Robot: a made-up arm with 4 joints. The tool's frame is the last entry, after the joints.
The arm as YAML. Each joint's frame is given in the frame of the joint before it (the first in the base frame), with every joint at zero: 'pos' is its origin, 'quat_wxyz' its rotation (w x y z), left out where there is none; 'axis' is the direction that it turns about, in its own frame. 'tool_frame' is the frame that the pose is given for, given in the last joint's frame.
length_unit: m
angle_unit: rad
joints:
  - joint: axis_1
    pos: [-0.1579, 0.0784, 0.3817]
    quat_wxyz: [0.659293, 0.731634, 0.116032, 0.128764]
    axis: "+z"
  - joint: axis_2
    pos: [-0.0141, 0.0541, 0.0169]
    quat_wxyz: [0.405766, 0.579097, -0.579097, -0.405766]
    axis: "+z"
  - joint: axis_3
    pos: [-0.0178, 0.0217, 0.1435]
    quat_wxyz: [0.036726, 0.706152, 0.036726, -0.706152]
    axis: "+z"
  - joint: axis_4
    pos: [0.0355, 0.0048, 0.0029]
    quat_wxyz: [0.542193, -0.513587, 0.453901, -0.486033]
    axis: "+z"
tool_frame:
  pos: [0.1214, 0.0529, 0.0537]
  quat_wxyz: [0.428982, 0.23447, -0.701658, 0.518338]
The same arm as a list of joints. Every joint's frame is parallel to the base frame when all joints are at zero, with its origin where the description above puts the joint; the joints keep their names.
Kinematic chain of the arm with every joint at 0, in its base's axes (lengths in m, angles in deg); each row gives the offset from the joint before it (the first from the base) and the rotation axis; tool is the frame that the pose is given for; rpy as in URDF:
axis_1: xyz -0.1579 0.0784 0.3817 axis 0.341415 -0.934841 -0.097504
axis_2: xyz -0.0075 -0.0262 0.0517 axis -x
axis_3: xyz -0.1435 -0.0234 0.0155 axis +z
axis_4: xyz 0.0355 0.0048 0.0029 axis 0.991445 0.115705 0.060403
tool: xyz 0.0705 -0.1144 -0.0487 rpy -22.97 3.90 38.15

